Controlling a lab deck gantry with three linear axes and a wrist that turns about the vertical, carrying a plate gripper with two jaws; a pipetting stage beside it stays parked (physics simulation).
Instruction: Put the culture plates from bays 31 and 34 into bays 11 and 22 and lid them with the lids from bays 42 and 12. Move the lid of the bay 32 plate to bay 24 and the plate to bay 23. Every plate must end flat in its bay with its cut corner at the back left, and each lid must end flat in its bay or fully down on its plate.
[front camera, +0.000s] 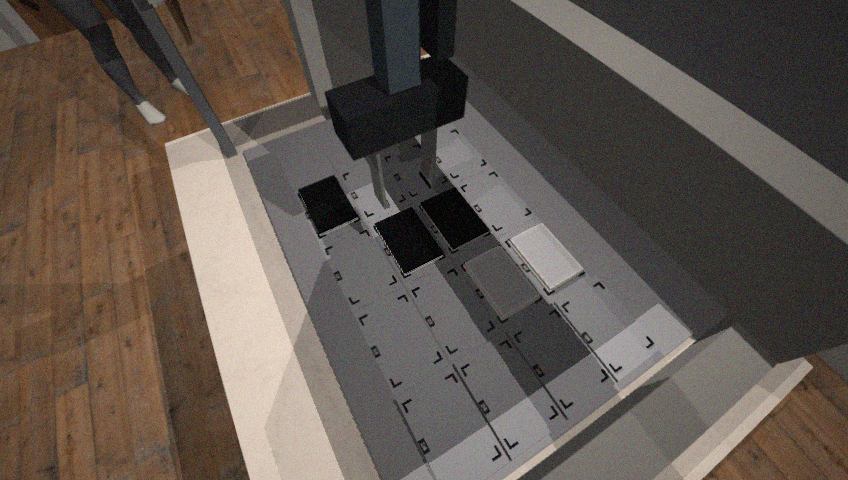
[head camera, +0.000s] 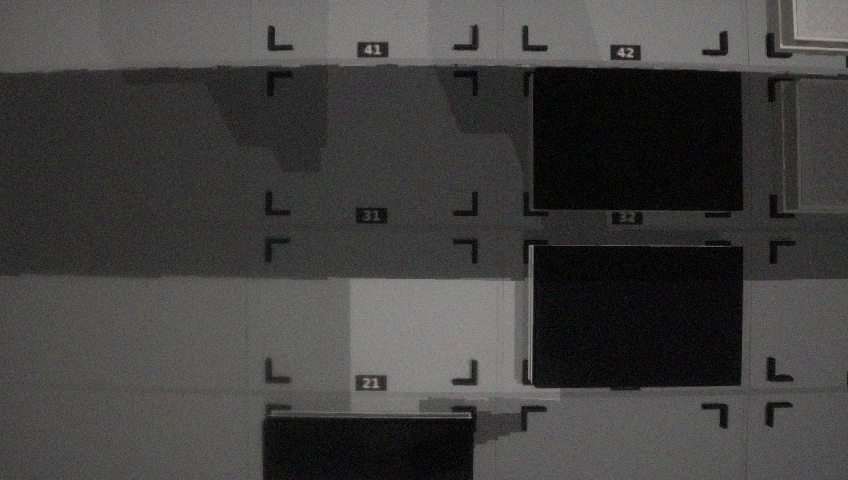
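A black-lidded plate lies flat in bay 11, partly out of the head view. A black-lidded plate lies flat in bay 22, a thin pale rim showing at its left edge. A black-topped plate lies in bay 32. Cut corners cannot be made out on the dark tops. Bays 12, 31, 41 and 42 show no plate or lid in the head view. My gripper is open, its two jaws apart with nothing between them, above the deck behind the bay 22 and 32 plates. It does not show in the head view.
A pale grey piece lies in bay 33, beside the bay 32 plate. A white piece lies in bay 43. Both are cut off in the head view. A pale raised border runs along the deck's edge.
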